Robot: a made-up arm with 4 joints. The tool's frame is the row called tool.
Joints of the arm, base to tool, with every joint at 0 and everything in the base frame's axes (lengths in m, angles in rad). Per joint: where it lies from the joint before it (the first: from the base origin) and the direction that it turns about. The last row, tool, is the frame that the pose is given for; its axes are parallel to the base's.
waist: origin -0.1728 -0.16 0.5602 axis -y
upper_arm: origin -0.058 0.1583 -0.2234 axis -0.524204 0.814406 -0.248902
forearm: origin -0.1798 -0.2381 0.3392 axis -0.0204 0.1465 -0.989
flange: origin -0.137 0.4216 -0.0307 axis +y
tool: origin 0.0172 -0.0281 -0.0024
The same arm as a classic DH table. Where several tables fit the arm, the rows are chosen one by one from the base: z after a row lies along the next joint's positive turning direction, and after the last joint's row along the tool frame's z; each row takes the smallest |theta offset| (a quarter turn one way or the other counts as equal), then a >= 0, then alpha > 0; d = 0 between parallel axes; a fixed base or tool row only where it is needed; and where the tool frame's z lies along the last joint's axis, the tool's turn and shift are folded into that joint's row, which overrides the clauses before.
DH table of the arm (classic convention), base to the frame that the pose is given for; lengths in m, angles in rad. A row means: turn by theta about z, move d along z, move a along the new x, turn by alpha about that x. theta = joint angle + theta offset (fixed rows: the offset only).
base (fixed): a -0.1728, alpha 1.5708, d 0.5602, theta0 0
waist: a 0.1769, alpha 2.5225, d 0.2097, theta0 -1.1275
upper_arm: a -0.2591, alpha -1.1851, d 0.2017, theta0 -1.2689
forearm: a -0.1363, alpha 1.4238, d -0.3126, theta0 0.5945
flange: a 0.0172, alpha 1.5708, d 0.3885, theta0 -0.0206
tool (fixed): a 0, alpha 0, d -0.0024, theta0 0

